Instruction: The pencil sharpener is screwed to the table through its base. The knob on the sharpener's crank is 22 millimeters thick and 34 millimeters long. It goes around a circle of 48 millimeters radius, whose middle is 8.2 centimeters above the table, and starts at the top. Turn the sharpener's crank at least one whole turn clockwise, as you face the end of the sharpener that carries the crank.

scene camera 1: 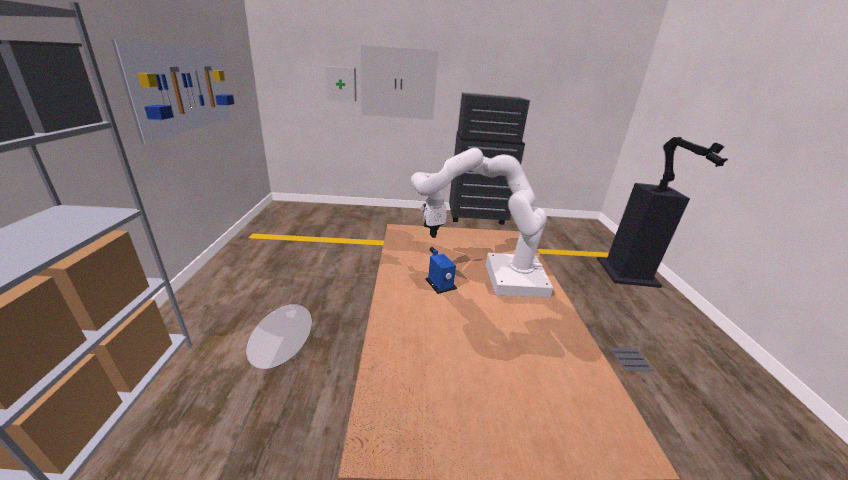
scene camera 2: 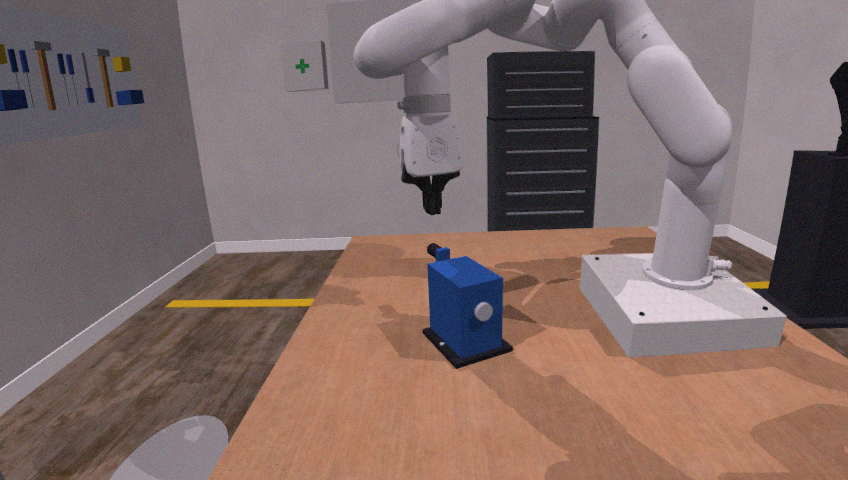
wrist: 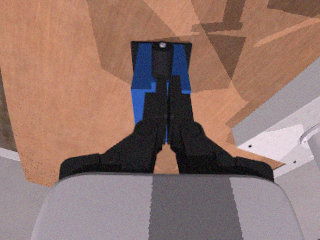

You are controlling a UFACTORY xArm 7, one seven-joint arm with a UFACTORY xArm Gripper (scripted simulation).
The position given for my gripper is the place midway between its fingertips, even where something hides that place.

Note:
In view: my gripper (scene camera 2: 432, 213) and a blue pencil sharpener (scene camera 2: 465, 298).
My gripper also shows in the wrist view (wrist: 166, 90). The blue pencil sharpener shows as well in scene camera 1 (scene camera 1: 441, 275) and in the wrist view (wrist: 141, 51).

